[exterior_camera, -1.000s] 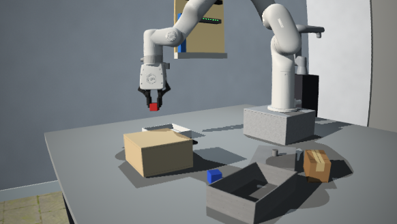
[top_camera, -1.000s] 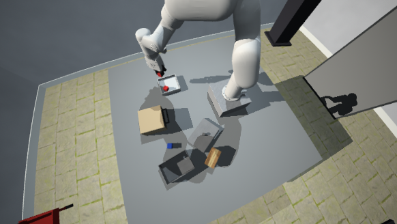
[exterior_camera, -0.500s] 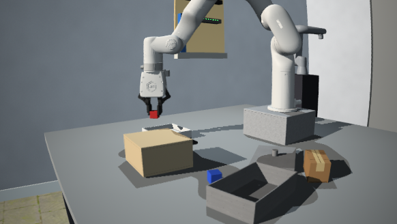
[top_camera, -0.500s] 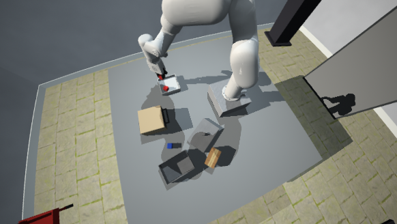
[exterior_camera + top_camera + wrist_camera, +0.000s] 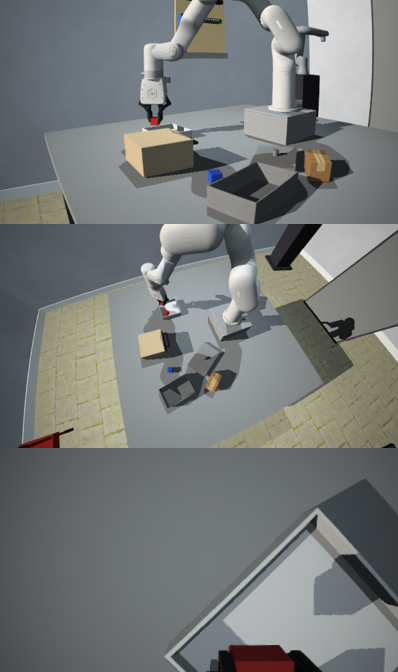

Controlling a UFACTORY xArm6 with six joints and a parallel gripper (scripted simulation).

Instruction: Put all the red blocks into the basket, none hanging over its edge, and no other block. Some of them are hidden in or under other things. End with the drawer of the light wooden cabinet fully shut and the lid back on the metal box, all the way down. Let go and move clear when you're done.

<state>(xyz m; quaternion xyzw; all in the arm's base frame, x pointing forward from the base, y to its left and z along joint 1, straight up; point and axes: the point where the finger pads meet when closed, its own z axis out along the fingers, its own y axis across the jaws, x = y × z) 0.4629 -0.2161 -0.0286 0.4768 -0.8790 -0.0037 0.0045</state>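
Right now the white basket is 70 mm below my hand, 40 mm behind it and 20 mm to the left of it. Round my hand: blue block (490 mm to the left, 60 mm below, 10 mm behind); drawer (310 mm to the left, 60 mm ahead, 40 mm below); light wooden cabinet (310 mm to the left, 70 mm ahead, 40 mm below).
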